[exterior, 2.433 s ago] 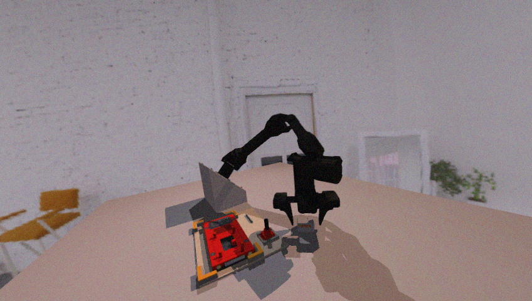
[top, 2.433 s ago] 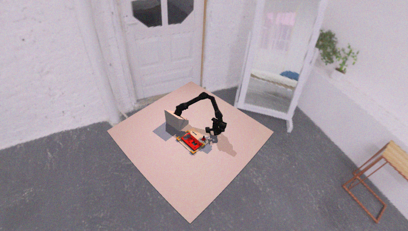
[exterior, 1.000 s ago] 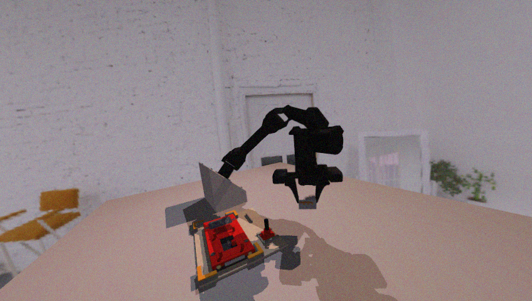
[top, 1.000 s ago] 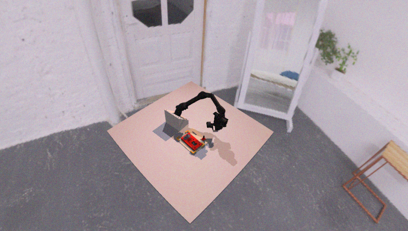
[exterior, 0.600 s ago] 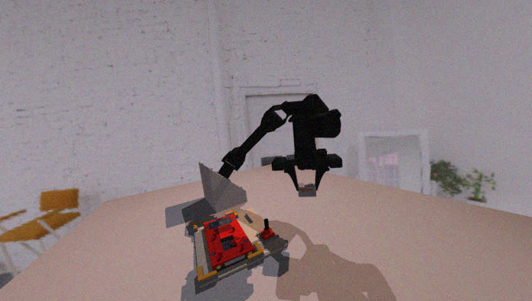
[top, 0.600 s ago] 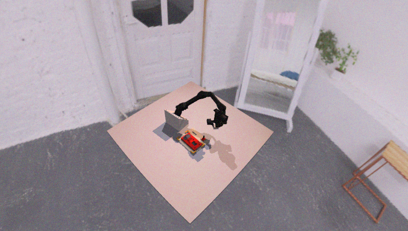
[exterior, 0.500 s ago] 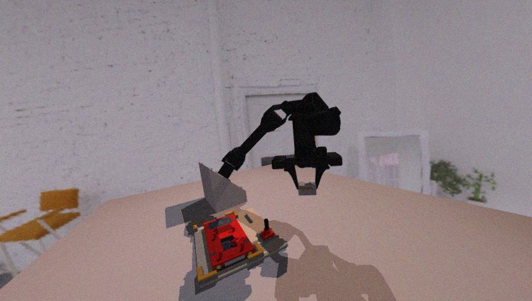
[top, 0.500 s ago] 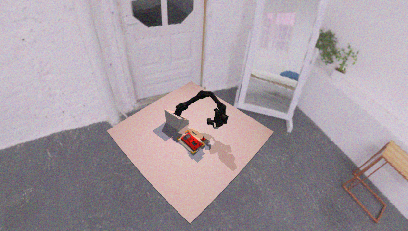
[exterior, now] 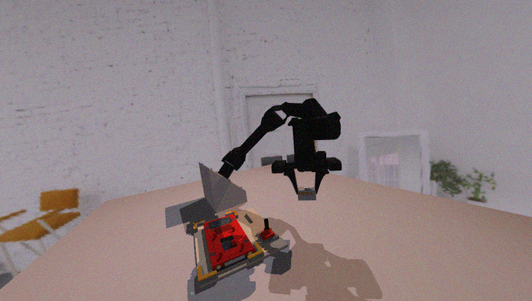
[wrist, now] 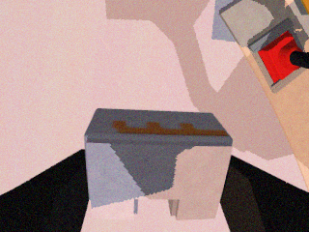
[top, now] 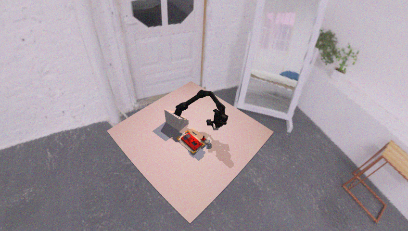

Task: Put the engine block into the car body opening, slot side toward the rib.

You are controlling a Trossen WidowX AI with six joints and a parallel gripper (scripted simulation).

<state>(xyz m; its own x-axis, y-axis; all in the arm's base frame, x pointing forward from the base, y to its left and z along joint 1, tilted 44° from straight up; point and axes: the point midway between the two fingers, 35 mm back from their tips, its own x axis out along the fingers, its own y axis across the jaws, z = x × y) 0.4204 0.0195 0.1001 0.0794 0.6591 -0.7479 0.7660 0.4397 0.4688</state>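
Now: the black peg 6 cm behind my gripper tip, 11 cm to the right of it and 8 cm below it. Round my gripper tip: engine block: right at my gripper tip.
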